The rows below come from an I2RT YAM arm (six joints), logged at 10 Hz.
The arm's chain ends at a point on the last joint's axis. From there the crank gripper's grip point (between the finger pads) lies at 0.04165 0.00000 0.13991 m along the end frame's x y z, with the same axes.
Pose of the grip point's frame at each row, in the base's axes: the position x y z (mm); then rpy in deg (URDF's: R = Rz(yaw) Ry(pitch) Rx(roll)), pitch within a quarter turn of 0, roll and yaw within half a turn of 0:
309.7, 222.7, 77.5, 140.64, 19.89, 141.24
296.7, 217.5, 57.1, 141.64, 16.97, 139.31
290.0, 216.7, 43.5, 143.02, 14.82, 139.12
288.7, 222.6, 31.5, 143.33, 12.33, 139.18
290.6, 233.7, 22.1, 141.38, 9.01, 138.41
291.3, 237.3, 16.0, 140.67, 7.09, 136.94
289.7, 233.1, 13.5, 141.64, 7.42, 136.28
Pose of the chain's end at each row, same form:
256.0, 152.0, 193.4, 140.64, 19.89, 141.24
246.0, 146.6, 174.2, 141.64, 16.97, 139.31
243.7, 145.4, 162.2, 143.02, 14.82, 139.12
246.7, 148.4, 150.0, 143.33, 12.33, 139.18
250.6, 152.4, 136.6, 141.38, 9.01, 138.41
251.2, 153.4, 128.5, 140.67, 7.09, 136.94
249.3, 151.6, 127.7, 141.64, 7.42, 136.28

